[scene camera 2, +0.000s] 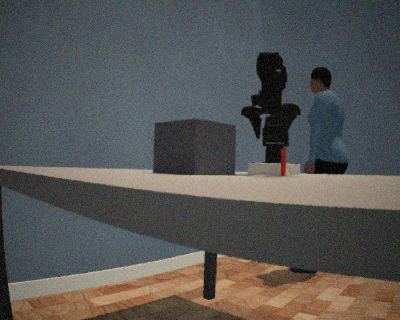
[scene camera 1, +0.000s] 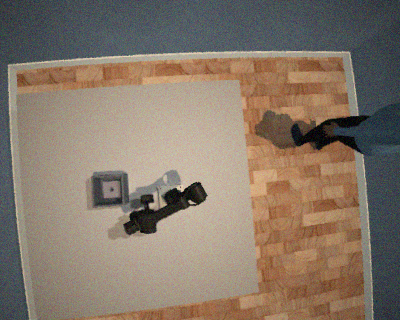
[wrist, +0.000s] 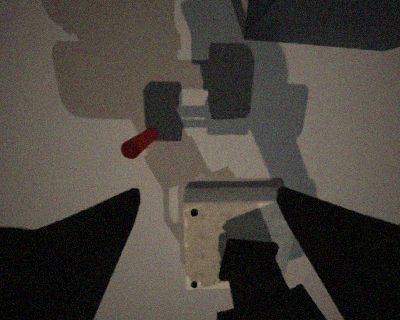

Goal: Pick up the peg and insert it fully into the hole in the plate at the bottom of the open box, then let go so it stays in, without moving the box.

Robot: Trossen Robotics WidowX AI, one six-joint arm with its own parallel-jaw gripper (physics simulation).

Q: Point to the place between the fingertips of my gripper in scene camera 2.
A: At 270,138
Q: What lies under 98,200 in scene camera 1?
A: A grey box.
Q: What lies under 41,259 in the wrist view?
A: My gripper.
